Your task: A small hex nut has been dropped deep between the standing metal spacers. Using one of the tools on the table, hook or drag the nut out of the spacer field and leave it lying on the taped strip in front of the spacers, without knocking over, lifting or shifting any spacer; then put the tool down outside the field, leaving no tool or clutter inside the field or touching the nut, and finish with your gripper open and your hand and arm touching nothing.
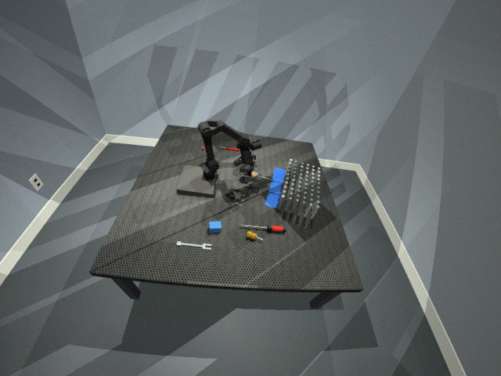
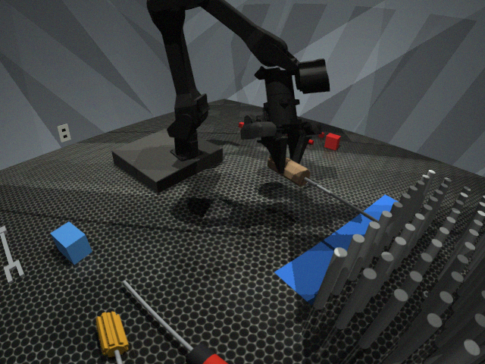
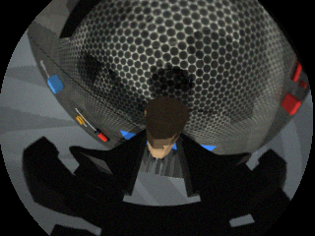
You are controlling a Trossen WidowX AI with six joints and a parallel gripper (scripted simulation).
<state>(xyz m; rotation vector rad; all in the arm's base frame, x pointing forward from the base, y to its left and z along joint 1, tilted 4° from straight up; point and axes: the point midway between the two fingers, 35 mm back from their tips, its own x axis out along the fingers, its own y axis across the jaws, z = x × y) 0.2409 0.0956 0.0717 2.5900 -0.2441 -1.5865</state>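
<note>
Right now the blue taped strip is 18 cm ahead of my gripper tip, 7 cm below it and 2 cm to the left of it. The rest, counted from my gripper tip: red-handled tool (31 cm to the left, 24 cm behind, 6 cm below); then yellow-handled tool (41 cm to the right, 10 cm ahead, 5 cm below); then hex nut (34 cm ahead, 6 cm below, 3 cm to the right).
</note>
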